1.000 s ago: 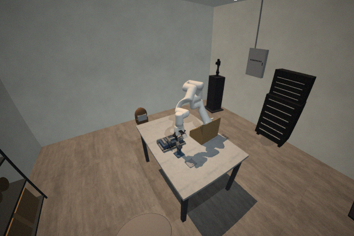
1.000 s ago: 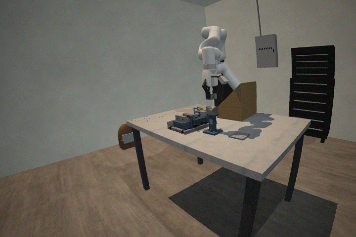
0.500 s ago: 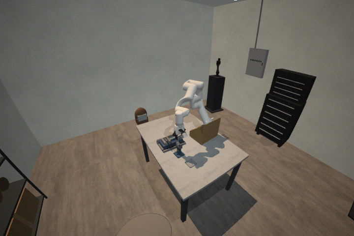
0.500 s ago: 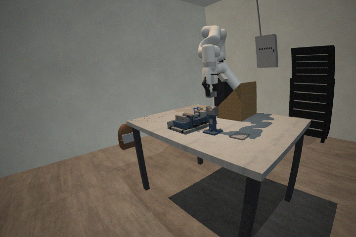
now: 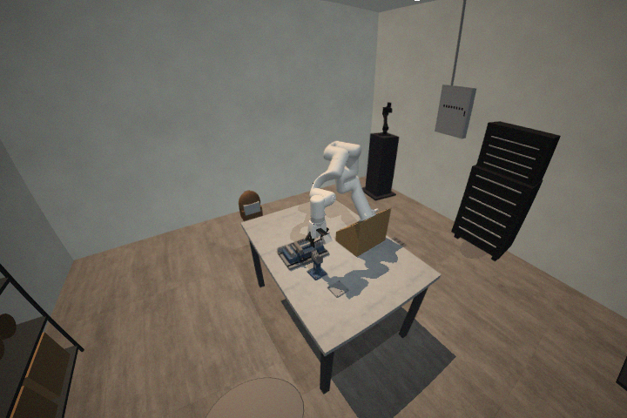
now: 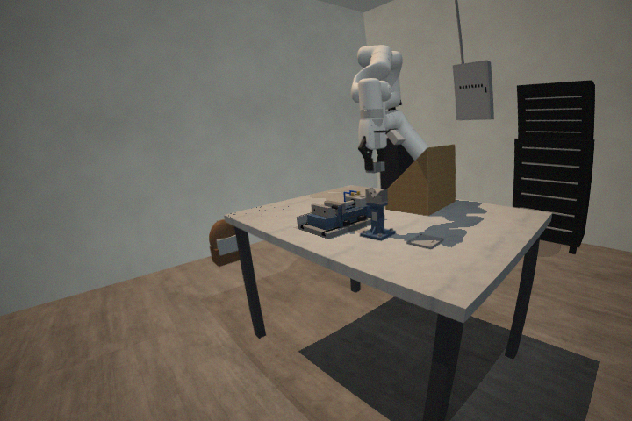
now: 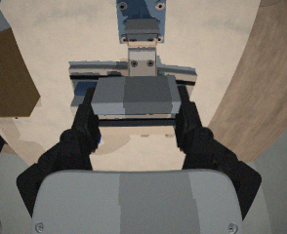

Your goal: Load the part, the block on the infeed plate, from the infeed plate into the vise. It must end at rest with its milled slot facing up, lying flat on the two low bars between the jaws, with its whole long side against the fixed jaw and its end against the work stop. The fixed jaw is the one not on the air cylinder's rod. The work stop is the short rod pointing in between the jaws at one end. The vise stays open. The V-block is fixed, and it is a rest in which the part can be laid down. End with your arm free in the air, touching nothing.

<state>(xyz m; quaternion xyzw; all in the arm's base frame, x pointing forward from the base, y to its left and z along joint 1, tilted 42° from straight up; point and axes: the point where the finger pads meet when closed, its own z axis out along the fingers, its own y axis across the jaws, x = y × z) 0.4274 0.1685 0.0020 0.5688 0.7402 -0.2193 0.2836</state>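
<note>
Now: hand 50 mm short of the moving jaw, 190 mm to the left of it and 170 mm above it. From my hand the other things lie so: air cylinder rod (190 mm to the right, 170 mm below); work stop (80 mm ahead, 140 mm to the right, 160 mm below); part (right at my hand).
</note>
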